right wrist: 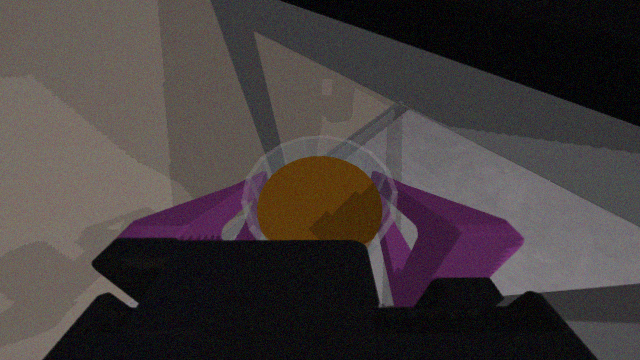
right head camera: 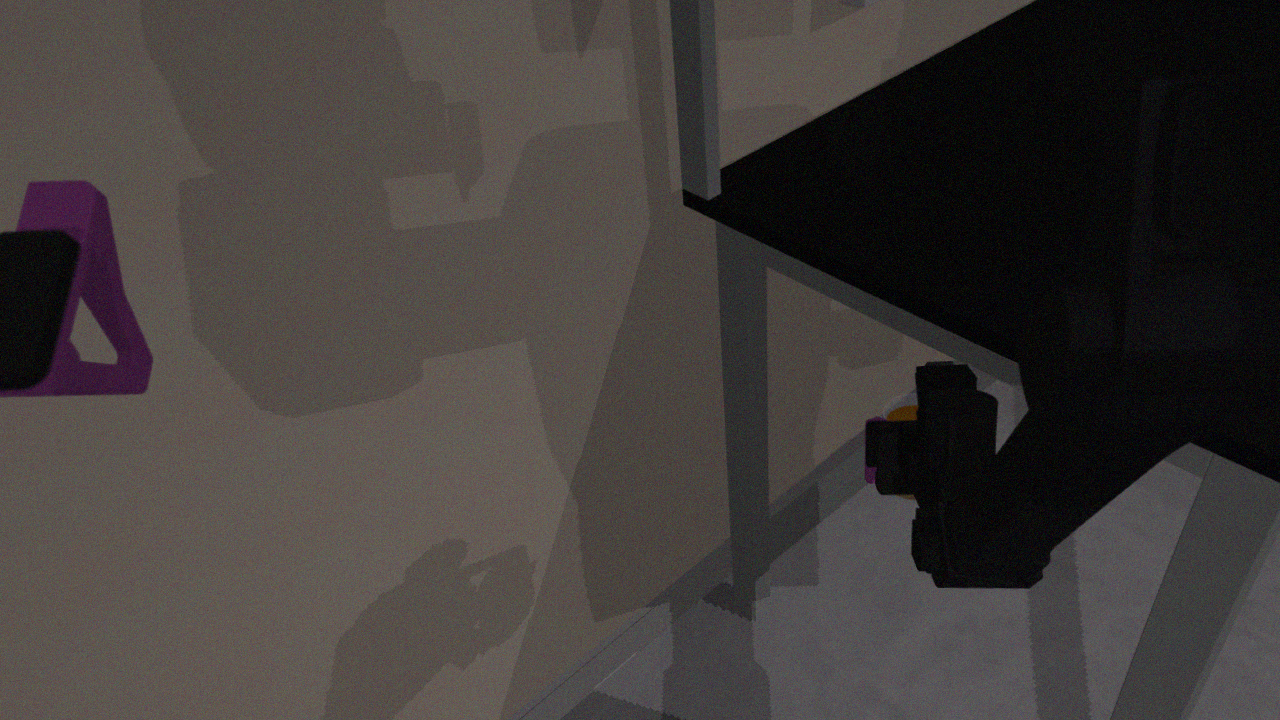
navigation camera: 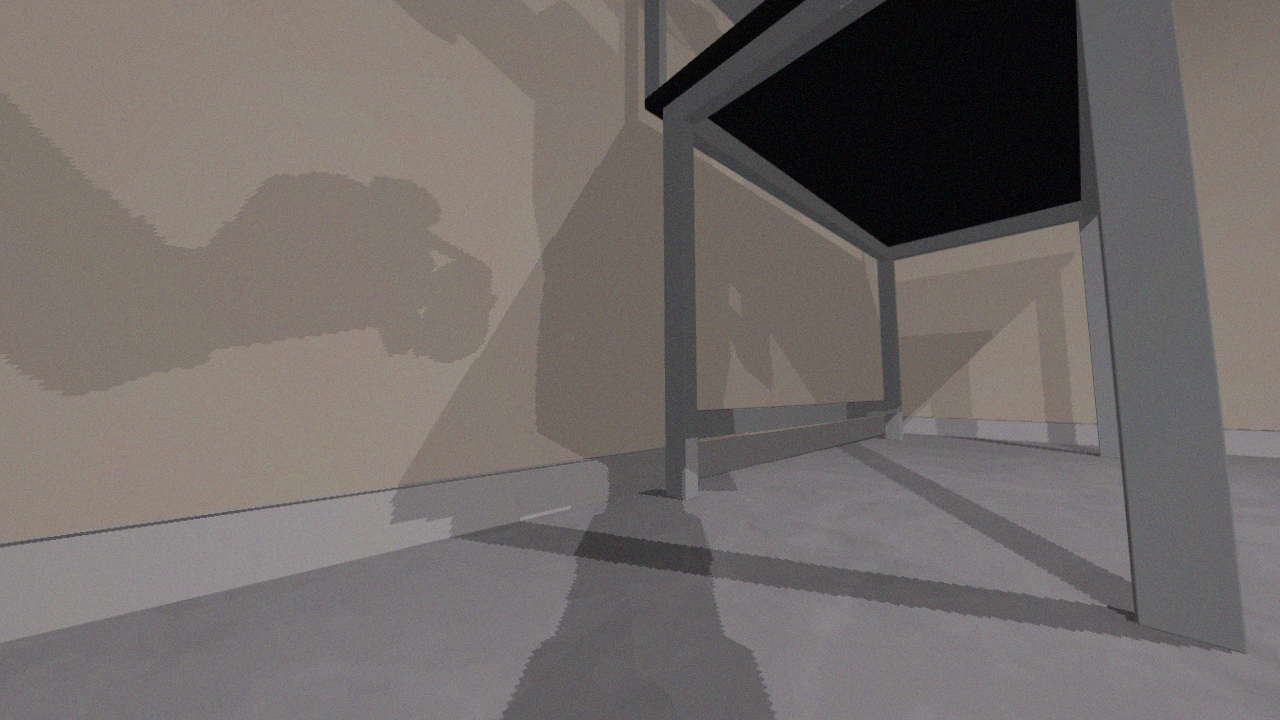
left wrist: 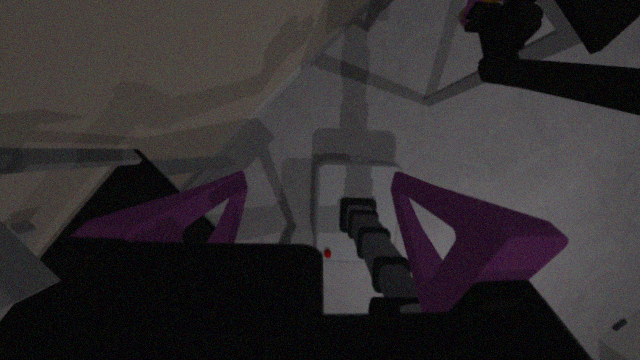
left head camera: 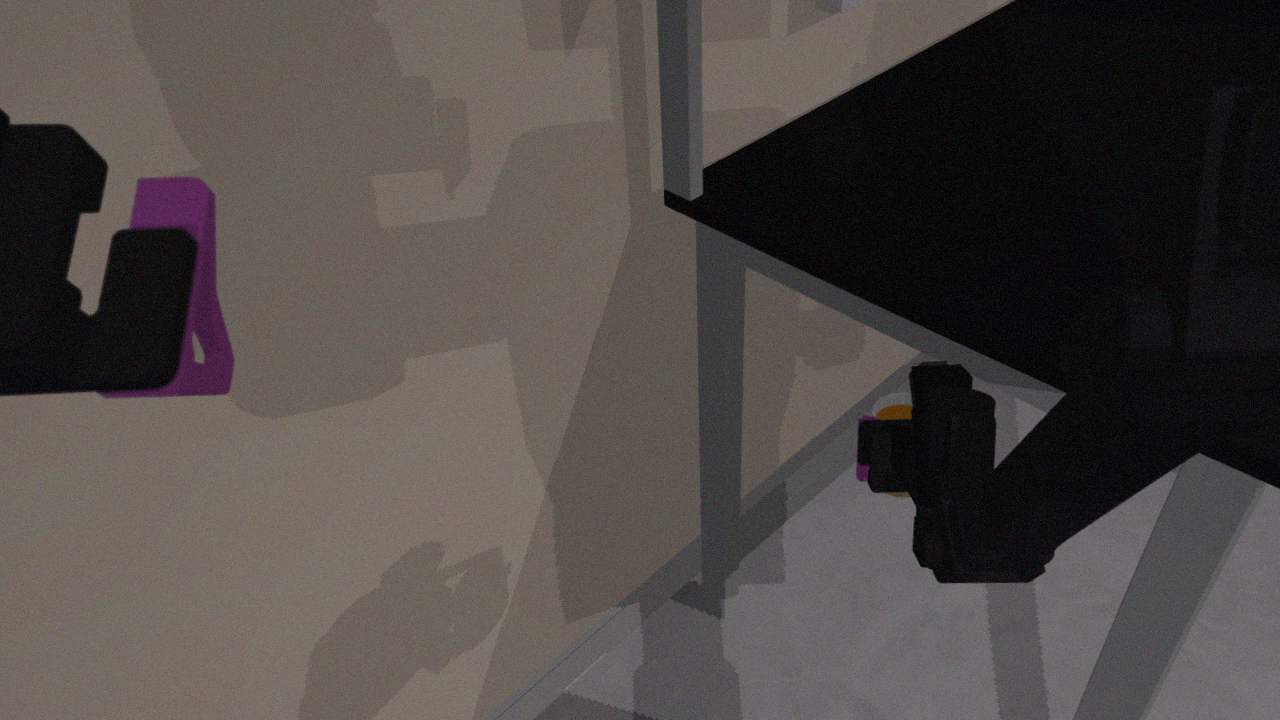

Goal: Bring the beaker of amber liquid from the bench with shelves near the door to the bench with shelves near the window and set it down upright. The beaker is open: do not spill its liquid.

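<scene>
A clear open beaker of amber liquid (left head camera: pixel 893 413) (right head camera: pixel 902 414) (right wrist: pixel 320 200) is held off the floor, looking upright, its liquid level inside the rim. My right gripper (right wrist: pixel 319 179) is shut on it, with purple fingers on both sides; its black body hides part of the beaker in the head views. The beaker appears beyond the near edge of a black-topped bench (left head camera: pixel 850 179) (right head camera: pixel 877 179) (right wrist: pixel 550 45), over the floor and not over the top. The right arm covers part of that bench. My left gripper (left wrist: pixel 319 179) is open and empty, in front of the wall in the head views.
The bench's grey legs (navigation camera: pixel 680 313) (left head camera: pixel 720 358) stand close ahead, with a wide one (navigation camera: pixel 1163 358) at the right. A grey shelf post (left head camera: pixel 680 98) rises from its corner. The wall (navigation camera: pixel 268 447) runs along the left. Another black surface (left wrist: pixel 135 180) shows left in the left wrist view.
</scene>
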